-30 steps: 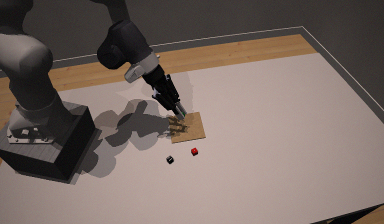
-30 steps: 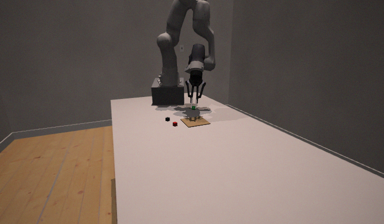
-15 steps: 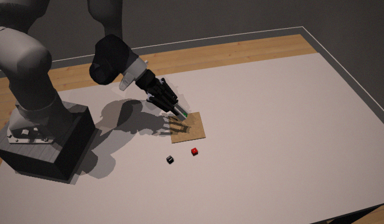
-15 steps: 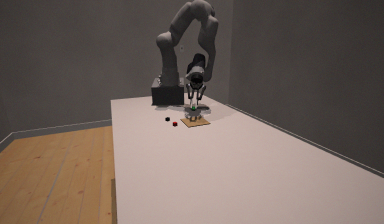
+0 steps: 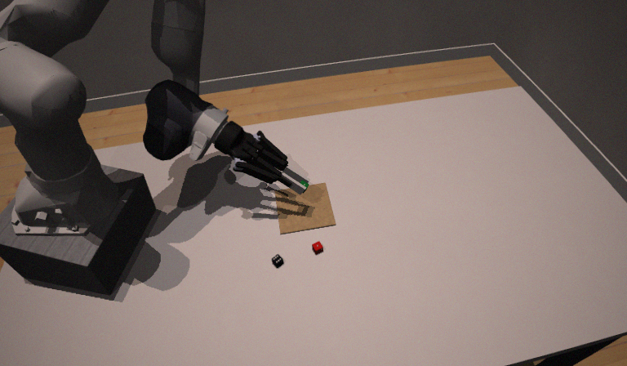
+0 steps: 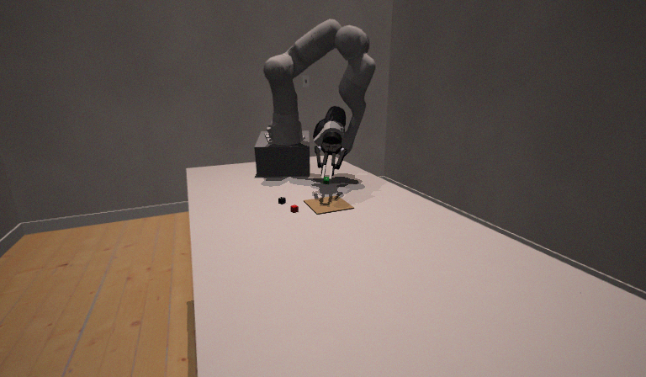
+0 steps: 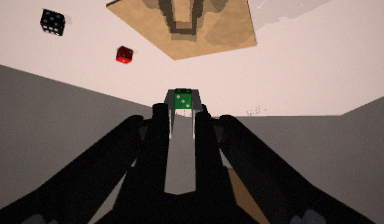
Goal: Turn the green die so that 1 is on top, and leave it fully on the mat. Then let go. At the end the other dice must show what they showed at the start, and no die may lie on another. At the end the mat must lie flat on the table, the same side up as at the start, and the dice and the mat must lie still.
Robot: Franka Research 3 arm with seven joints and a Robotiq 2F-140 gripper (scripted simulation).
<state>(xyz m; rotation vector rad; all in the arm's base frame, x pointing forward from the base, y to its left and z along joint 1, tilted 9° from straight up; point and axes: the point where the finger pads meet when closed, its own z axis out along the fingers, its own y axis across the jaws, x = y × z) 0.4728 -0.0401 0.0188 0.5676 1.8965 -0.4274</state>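
Right now my hand is 110 mm above the tan mat, 20 mm short of it and 10 mm to the left of it. Round my hand: black die (140 mm to the right, 100 mm below, 80 mm behind); then red die (140 mm to the right, 100 mm below, 20 mm ahead); then green die (20 mm below, 20 mm ahead, 10 mm to the right).
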